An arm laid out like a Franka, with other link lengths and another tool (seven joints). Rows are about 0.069 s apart.
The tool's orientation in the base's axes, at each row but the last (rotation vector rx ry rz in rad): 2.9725, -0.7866, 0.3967; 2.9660, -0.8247, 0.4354; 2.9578, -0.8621, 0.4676; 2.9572, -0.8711, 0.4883; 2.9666, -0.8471, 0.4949; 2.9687, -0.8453, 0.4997; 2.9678, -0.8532, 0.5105; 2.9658, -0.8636, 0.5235; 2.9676, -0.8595, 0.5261
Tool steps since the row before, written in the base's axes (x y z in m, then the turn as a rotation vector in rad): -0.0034, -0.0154, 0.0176, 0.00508, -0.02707, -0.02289; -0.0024, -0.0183, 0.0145, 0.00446, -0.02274, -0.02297; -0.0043, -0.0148, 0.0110, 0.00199, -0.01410, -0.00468; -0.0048, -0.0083, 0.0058, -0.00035, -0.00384, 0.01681; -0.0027, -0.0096, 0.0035, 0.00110, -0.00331, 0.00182; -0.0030, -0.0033, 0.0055, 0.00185, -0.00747, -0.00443; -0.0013, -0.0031, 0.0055, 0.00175, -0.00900, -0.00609; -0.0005, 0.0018, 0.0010, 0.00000, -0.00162, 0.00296; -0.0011, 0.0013, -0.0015, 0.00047, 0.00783, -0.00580
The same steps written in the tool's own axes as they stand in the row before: 0.0091, 0.0146, -0.0162, 0.01143, 0.02165, 0.02614; 0.0112, 0.0163, -0.0126, 0.00873, 0.01825, 0.02560; 0.0075, 0.0142, -0.0101, 0.00758, 0.01116, 0.00653; 0.0023, 0.0092, -0.0060, 0.00682, 0.00228, -0.01568; 0.0038, 0.0093, -0.0031, 0.00313, 0.00213, -0.00107; 0.0010, 0.0040, -0.0058, 0.00394, 0.00574, 0.00551; 0.0023, 0.0029, -0.0053, 0.00413, 0.00723, 0.00720; -0.0010, -0.0013, -0.0013, 0.00179, 0.00113, -0.00263; -0.0020, -0.0004, 0.0009, -0.00554, -0.00640, 0.00484
